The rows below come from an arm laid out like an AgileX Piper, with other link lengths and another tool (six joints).
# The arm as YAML. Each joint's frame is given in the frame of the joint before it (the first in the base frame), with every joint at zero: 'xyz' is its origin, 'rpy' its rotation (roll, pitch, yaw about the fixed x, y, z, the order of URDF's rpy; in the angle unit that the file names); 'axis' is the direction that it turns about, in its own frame. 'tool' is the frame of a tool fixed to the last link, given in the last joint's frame.
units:
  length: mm
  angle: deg
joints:
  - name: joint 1
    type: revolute
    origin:
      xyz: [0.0, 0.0, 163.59]
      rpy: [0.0, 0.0, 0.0]
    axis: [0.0, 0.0, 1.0]
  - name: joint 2
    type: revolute
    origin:
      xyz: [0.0, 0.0, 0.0]
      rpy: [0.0, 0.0, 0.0]
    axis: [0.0, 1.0, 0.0]
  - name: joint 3
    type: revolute
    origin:
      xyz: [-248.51, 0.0, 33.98]
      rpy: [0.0, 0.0, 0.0]
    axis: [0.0, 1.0, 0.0]
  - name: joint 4
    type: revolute
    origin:
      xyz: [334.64, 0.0, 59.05]
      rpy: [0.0, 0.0, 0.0]
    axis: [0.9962, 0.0, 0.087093]
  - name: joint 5
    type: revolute
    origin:
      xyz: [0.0, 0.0, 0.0]
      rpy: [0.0, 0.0, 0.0]
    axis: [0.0, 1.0, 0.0]
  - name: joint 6
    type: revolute
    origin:
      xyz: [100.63, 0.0, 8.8]
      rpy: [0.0, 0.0, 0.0]
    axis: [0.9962, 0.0, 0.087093]
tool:
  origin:
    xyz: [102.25, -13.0, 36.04]
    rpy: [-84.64, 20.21, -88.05]
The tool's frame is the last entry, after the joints.
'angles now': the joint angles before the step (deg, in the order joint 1, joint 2, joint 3, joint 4, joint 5, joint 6). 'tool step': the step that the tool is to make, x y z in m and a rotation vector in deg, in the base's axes. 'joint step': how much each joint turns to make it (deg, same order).
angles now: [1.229 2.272 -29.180 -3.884 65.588 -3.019]
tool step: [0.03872 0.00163 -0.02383 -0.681 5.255 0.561]
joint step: [-0.003 11.469 -0.473 -0.070 -5.766 -0.410]
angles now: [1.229 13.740 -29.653 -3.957 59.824 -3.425]
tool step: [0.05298 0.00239 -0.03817 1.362 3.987 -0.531]
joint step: [0.002 15.448 -0.396 0.134 -11.011 1.973]
